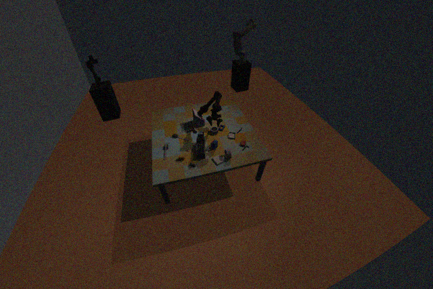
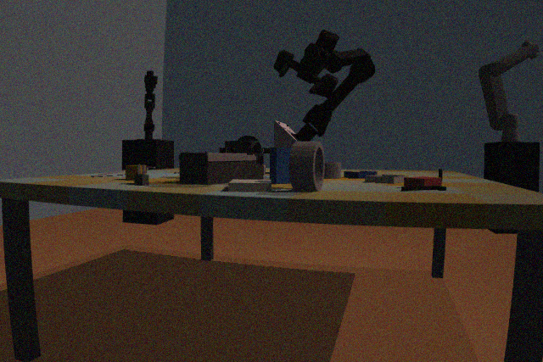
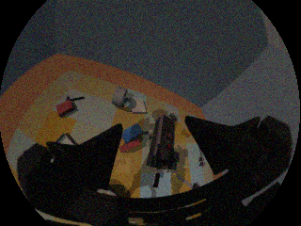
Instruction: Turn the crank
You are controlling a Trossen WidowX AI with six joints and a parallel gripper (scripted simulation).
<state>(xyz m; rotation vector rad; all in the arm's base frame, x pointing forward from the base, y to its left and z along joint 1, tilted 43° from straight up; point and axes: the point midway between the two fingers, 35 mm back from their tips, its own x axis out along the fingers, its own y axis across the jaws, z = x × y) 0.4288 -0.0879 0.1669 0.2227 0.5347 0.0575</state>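
The red pointer is 170 mm to the right of my gripper tip and 180 mm below it. Round my gripper tip: blue block 50 mm ahead, 20 mm to the right, 220 mm below; yellow block 90 mm ahead, 420 mm to the right, 240 mm below; dark crank handle 120 mm behind, 100 mm to the right, 180 mm below.
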